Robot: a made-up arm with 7 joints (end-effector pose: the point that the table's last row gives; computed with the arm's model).
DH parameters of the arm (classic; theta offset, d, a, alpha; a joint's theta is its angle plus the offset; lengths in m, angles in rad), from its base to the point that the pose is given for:
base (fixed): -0.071 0 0 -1.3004
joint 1: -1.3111 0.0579 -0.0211 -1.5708
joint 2: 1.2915 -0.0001 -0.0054 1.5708
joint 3: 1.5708 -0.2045 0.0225 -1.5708
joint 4: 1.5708 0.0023 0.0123 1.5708
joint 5: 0 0.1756 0 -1.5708
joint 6: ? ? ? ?
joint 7: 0 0 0 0
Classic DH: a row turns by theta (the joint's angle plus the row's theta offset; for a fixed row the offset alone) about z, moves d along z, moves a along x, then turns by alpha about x.
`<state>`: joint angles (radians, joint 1 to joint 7).
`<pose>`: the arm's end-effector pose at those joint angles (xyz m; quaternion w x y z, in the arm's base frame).
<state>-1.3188 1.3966 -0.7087 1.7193 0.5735 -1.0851 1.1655</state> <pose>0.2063 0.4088 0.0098 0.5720 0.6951 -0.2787 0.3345</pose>
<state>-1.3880 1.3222 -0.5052 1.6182 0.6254 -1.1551 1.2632</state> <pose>0.2508 0.3803 0.0186 0.5932 0.5740 -0.4294 0.3666</pose>
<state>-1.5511 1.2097 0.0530 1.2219 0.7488 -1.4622 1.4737</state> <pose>0.2900 0.3077 0.1164 0.4659 0.1877 -0.7928 0.3451</pose>
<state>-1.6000 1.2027 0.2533 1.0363 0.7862 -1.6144 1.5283</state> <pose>0.2638 0.2945 0.1596 0.3469 0.0735 -0.8904 0.2853</pose>
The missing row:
joint 6: -1.5708 0 0.0355 1.5708
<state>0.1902 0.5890 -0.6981 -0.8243 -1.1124 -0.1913 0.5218</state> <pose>0.0794 0.0171 -0.1537 0.8644 -0.4477 0.1966 -0.1176</pose>
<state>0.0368 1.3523 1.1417 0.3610 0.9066 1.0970 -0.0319</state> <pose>0.0811 0.3980 0.0969 0.3291 0.4258 0.3122 0.7829</pose>
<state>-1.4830 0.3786 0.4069 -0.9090 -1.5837 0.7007 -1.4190</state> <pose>0.1207 0.0669 0.1450 0.0105 0.2721 -0.4370 -0.8573</pose>
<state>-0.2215 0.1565 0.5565 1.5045 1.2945 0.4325 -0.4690</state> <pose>0.0023 0.1521 -0.4089 0.4314 0.1850 0.8491 -0.2422</pose>
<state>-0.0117 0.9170 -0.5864 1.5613 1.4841 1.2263 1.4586</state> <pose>-0.0241 0.3910 -0.2196 0.2598 -0.9178 0.1837 0.2373</pose>
